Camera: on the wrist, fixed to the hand. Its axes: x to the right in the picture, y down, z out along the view.
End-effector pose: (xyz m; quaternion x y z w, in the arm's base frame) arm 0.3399 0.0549 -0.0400 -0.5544 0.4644 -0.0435 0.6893
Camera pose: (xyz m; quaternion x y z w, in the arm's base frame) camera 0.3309 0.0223 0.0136 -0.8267 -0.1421 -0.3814 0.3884
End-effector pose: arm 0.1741 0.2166 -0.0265 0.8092 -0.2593 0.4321 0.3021
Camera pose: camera 0.1828 0.2776 -0.0413 0.7240 0.2930 -0.0493 0.6225
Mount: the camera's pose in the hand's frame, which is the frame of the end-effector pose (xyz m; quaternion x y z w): -0.0181 -0.0515 -0.0322 -0.1712 -0.1028 -0.7087 0.6766
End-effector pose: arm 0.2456 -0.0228 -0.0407 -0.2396 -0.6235 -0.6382 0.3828
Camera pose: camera 0.2213 -0.0545 -0.0899 -0.1486 0.5218 0.7852 0.2984
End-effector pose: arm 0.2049 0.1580 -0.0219 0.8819 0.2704 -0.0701 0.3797
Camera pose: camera 0.1597 0.2022 -0.0259 0.3329 0.7810 -0.3609 0.3860
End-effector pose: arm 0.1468 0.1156 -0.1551 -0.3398 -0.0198 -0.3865 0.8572
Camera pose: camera 0.0919 0.0839 -0.1560 -0.4024 -0.2762 -0.8375 0.2459
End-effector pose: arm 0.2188 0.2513 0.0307 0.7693 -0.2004 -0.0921 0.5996
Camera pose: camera 0.2250 0.2977 -0.0120 0.5504 0.3638 -0.6007 0.4515
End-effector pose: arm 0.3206 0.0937 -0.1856 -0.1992 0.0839 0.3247 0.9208
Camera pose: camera 0.3383 0.0334 -0.1936 -0.3185 -0.2347 -0.3980 0.8277
